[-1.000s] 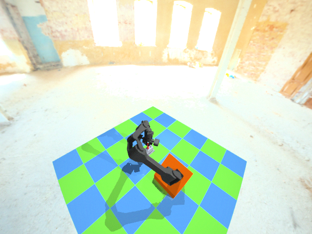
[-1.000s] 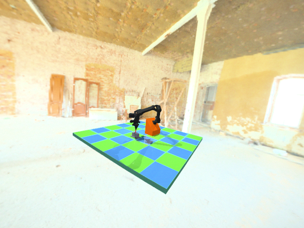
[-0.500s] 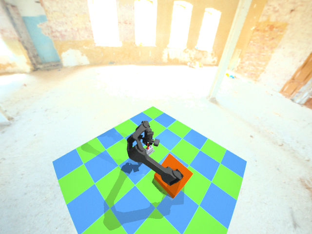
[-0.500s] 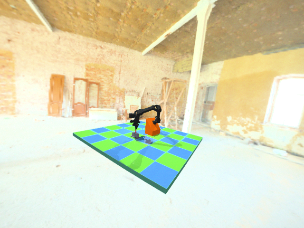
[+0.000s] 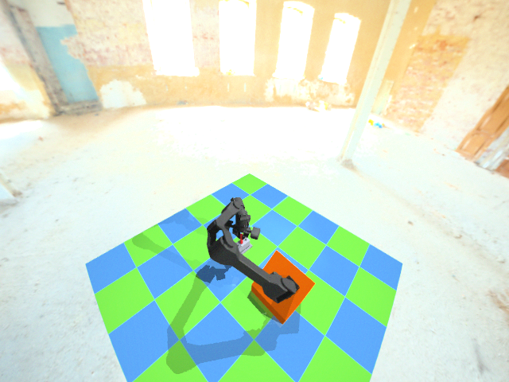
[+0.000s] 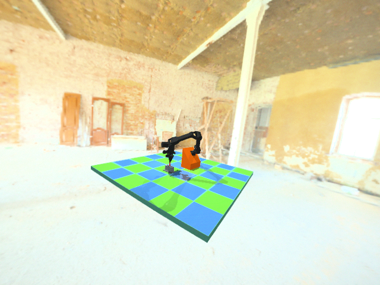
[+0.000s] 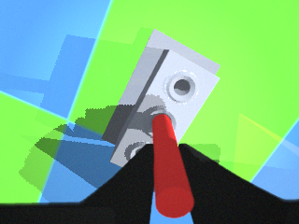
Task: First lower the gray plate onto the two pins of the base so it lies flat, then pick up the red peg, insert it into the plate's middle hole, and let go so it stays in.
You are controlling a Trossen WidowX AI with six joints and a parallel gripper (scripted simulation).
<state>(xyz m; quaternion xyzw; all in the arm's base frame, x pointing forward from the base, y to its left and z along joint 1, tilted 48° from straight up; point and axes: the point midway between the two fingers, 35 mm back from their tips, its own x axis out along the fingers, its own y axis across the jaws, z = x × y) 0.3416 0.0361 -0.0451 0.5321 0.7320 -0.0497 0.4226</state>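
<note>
The red peg is right at my gripper tip. From my gripper tip the other things lie so: gray plate (5 cm below); then gray base (9 cm below).
</note>
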